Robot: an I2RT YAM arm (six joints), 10 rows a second.
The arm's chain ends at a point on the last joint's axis. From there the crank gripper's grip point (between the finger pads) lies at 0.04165 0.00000 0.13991 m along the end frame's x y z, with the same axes.
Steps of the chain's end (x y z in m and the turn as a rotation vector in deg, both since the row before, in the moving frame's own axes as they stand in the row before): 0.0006 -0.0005 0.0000 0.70 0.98 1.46; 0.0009 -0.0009 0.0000 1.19 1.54 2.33; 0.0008 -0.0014 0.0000 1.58 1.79 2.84; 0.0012 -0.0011 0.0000 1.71 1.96 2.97; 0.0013 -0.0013 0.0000 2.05 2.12 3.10; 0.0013 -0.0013 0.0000 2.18 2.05 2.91; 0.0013 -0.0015 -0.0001 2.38 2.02 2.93
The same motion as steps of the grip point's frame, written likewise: 0.0030 -0.0011 -0.0007 0.70 0.98 1.46; 0.0047 -0.0020 -0.0012 1.19 1.54 2.33; 0.0052 -0.0031 -0.0014 1.58 1.79 2.84; 0.0060 -0.0030 -0.0015 1.71 1.96 2.97; 0.0065 -0.0039 -0.0017 2.05 2.12 3.10; 0.0064 -0.0043 -0.0016 2.18 2.05 2.91; 0.0063 -0.0050 -0.0017 2.38 2.02 2.93
